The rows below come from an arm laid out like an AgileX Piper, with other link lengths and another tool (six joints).
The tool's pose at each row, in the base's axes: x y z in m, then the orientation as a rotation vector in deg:
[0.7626, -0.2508, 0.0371, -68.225, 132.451, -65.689]
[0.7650, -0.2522, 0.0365, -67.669, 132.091, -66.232]
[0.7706, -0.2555, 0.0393, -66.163, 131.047, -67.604]
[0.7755, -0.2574, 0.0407, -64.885, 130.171, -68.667]
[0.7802, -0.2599, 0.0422, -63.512, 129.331, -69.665]
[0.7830, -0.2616, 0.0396, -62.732, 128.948, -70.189]
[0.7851, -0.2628, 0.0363, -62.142, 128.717, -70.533]
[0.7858, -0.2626, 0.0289, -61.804, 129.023, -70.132]
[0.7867, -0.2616, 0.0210, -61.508, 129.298, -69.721]
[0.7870, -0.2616, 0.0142, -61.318, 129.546, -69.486]
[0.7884, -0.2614, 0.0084, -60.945, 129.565, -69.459]
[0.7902, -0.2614, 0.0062, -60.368, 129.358, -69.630]
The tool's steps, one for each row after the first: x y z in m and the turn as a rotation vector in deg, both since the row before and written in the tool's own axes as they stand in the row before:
[-0.0004, -0.0013, 0.0025, 0.577, 0.052, 0.261]
[-0.0006, -0.0063, 0.0032, 1.562, 0.053, 0.729]
[-0.0015, -0.0043, 0.0030, 1.279, 0.013, 0.640]
[-0.0009, -0.0044, 0.0033, 1.256, 0.019, 0.721]
[-0.0006, 0.0002, 0.0041, 0.641, 0.059, 0.417]
[-0.0006, 0.0014, 0.0038, 0.429, 0.058, 0.328]
[-0.0010, 0.0059, 0.0044, -0.256, -0.009, 0.347]
[-0.0017, 0.0065, 0.0044, -0.254, -0.036, 0.321]
[-0.0005, 0.0055, 0.0040, -0.193, 0.044, 0.194]
[-0.0013, 0.0042, 0.0040, 0.073, 0.009, 0.273]
[-0.0012, 0.0010, 0.0023, 0.339, -0.028, 0.370]

